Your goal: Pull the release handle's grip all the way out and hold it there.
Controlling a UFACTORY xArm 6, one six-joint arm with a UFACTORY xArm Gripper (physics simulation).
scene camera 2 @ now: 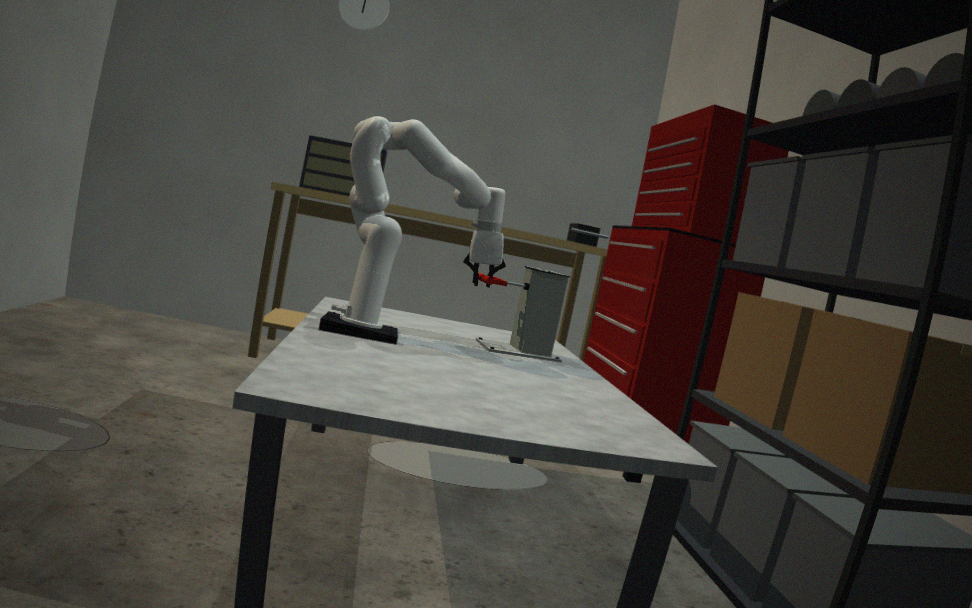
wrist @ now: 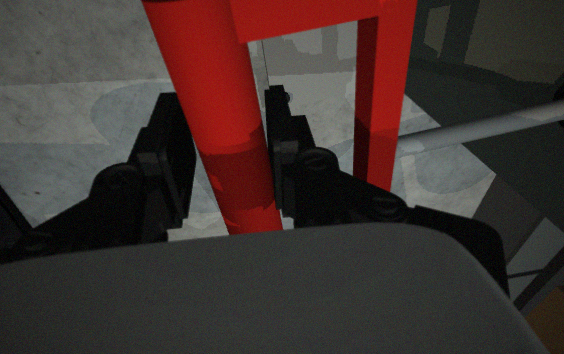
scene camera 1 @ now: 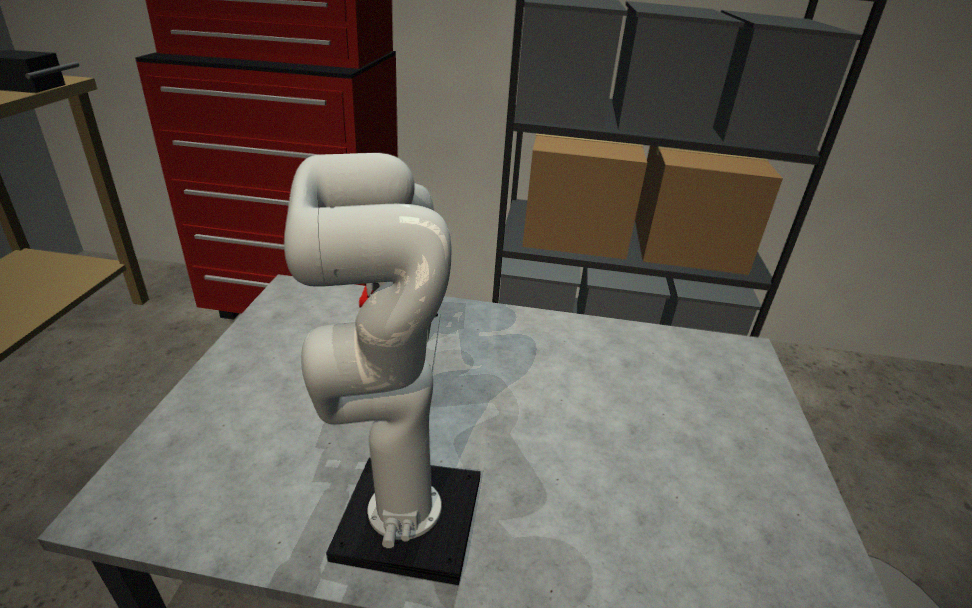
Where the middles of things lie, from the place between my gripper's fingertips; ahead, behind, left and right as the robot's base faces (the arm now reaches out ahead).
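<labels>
So you can picture the bolted base plate [wrist: 313,65]: my hand is 180 mm above it, 10 mm to the left of it and 160 mm short of it.
</labels>
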